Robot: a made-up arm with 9 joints.
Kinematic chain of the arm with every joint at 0, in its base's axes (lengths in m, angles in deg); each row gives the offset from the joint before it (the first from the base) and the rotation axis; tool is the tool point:
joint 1: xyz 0 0 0.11 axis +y
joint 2: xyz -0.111 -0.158 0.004 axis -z
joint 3: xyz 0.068 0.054 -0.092 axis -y
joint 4: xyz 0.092 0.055 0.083 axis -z
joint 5: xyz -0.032 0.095 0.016 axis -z
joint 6: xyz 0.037 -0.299 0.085 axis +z
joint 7: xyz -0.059 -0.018 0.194 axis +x
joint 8: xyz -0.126 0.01 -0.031 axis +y
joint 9: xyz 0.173 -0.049 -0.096 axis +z
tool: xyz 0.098 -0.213 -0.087
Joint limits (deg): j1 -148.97..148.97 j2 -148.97..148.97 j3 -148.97..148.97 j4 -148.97..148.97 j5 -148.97..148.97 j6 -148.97..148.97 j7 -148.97..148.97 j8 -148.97..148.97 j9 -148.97..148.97
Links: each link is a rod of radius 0.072 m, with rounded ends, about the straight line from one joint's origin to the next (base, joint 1, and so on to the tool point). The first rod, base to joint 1, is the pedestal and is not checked.
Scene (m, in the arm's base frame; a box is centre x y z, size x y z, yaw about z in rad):
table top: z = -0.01
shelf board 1: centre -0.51 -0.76 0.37 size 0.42 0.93 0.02 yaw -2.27
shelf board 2: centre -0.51 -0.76 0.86 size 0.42 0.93 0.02 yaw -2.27
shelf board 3: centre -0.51 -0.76 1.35 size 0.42 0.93 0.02 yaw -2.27
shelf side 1: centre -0.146 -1.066 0.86 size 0.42 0.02 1 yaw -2.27
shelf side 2: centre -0.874 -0.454 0.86 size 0.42 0.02 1 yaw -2.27
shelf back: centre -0.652 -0.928 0.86 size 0.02 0.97 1 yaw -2.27
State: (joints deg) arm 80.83 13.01 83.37 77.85 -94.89 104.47 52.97 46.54 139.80
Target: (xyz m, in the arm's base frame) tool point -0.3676 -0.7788 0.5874
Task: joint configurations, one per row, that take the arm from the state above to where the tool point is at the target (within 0.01 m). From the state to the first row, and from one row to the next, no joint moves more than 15 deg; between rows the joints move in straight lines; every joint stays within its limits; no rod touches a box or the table.
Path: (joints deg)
1: 75.18 7.96 92.88 83.56 -96.27 109.67 64.16 58.13 138.45
2: 69.53 2.92 102.38 89.28 -97.65 114.86 75.34 69.71 137.09
3: 63.89 -2.13 111.89 94.99 -99.03 120.06 86.53 81.30 135.74

